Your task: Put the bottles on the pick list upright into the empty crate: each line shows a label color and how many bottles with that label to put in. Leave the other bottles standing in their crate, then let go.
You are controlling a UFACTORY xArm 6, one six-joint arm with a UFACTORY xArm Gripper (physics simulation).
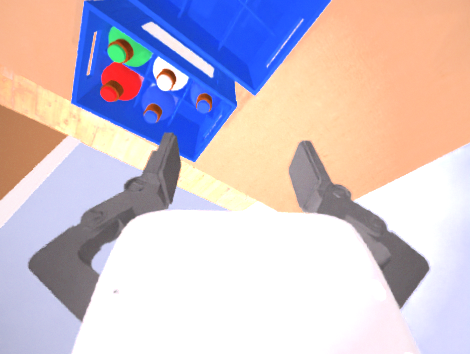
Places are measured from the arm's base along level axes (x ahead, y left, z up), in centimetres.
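Pixels of known places: gripper, fingertip midpoint: (237,152).
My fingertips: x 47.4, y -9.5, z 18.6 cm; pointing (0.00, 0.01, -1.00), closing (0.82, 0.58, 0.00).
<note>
For each thing: its middle in the pictures, then the offset to it from my fingertips. "pt": a spot on its surface instead. Level surfaces: height alone.
- green bottle, body centre: (131,44) dx -15.7, dy -12.6, dz -35.3 cm
- white bottle, body centre: (172,71) dx -7.1, dy -11.9, dz -35.3 cm
- red bottle, body centre: (122,81) dx -14.9, dy -21.0, dz -35.3 cm
- second blue bottle, body centre: (159,102) dx -6.3, dy -20.5, dz -35.3 cm
- second blue crate, surface spot: (244,70) pt dx +5.2, dy -1.6, dz -35.2 cm
- orange-brown table top, surface height: dz -43.8 cm
- white strip, surface spot: (177,48) pt dx -8.2, dy -7.1, dz -34.3 cm
A blue crate (211,131) at the upper left holds upright bottles. In its row nearer the second crate stand a green bottle (140,56), a white bottle (165,80) and a blue bottle (204,104). In its other row stand a red bottle (127,82) and a second blue bottle (152,113); the cell at the right end of this row looks empty. Part of a second blue crate (244,70) shows at the top edge, with no bottle in its visible cells. My gripper (237,152) is open and empty, to the lower right of the bottle crate. The pick list does not show.
The crates stand on an orange-brown table top (350,90) with a pale wooden edge strip (112,146). A white strip (177,48) lies along the bottle crate's side facing the second crate. A bluish floor shows past the table edge, with a brown area at the far left.
</note>
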